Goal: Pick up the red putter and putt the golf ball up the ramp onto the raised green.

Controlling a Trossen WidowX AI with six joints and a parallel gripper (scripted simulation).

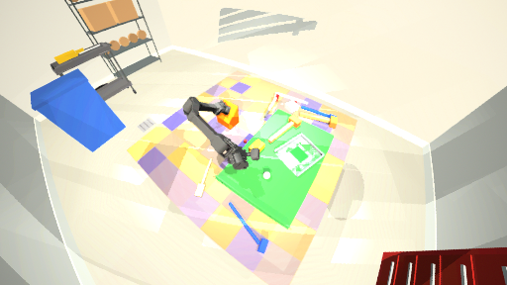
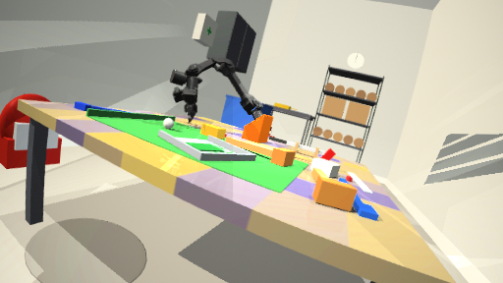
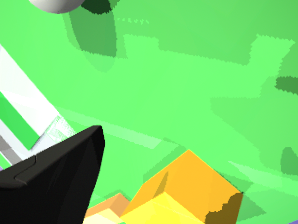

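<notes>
The yellow block is 30 mm behind my gripper tip, 120 mm to the left of it and 30 mm below it. Round my gripper tip: blue putter: 190 mm ahead, 290 mm to the right, 40 mm below; then green mat: 130 mm ahead, 180 mm to the left, 50 mm below; then white golf ball: 120 mm ahead, 10 mm to the right, 30 mm below.
</notes>
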